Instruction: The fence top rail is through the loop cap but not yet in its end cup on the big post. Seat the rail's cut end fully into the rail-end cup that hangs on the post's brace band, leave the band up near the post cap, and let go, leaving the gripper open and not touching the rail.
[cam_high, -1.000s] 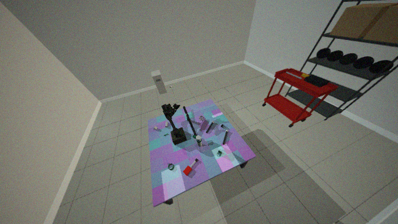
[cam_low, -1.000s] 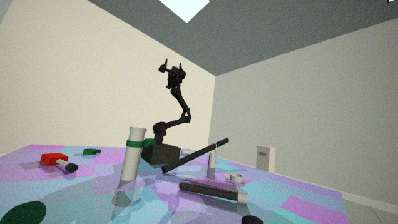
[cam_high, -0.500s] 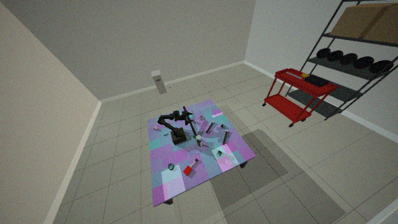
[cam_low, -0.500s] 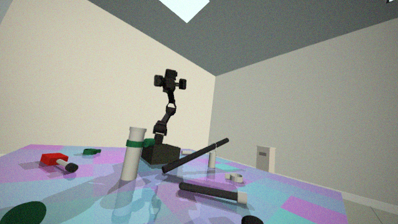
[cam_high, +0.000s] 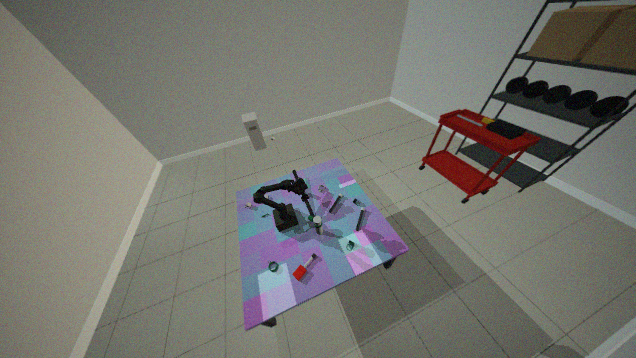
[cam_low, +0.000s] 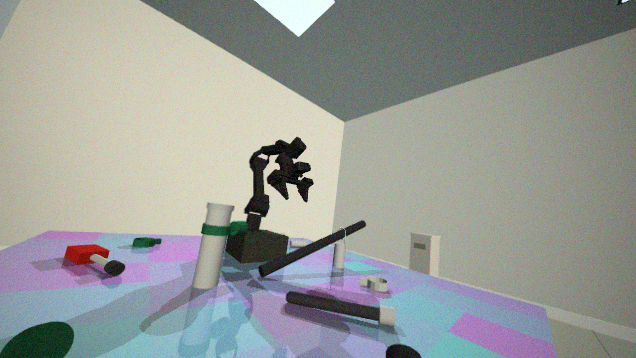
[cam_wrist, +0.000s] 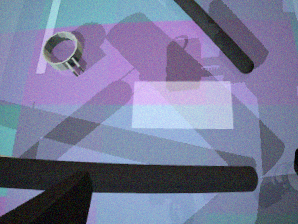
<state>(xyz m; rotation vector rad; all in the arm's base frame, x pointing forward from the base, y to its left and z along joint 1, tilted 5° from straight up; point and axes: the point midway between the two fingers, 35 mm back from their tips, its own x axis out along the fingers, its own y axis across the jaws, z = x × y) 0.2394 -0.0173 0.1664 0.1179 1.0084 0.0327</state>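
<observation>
The green rail-end cup lies 18 cm to the right of my gripper tip, 11 cm below it and 6 cm behind it. The rest, counted from my gripper tip: small post (27 cm to the left, 14 cm below, 3 cm ahead); white clamp (24 cm below, 23 cm ahead, 18 cm to the left); green brace band (21 cm to the right, 11 cm below, 5 cm behind).
</observation>
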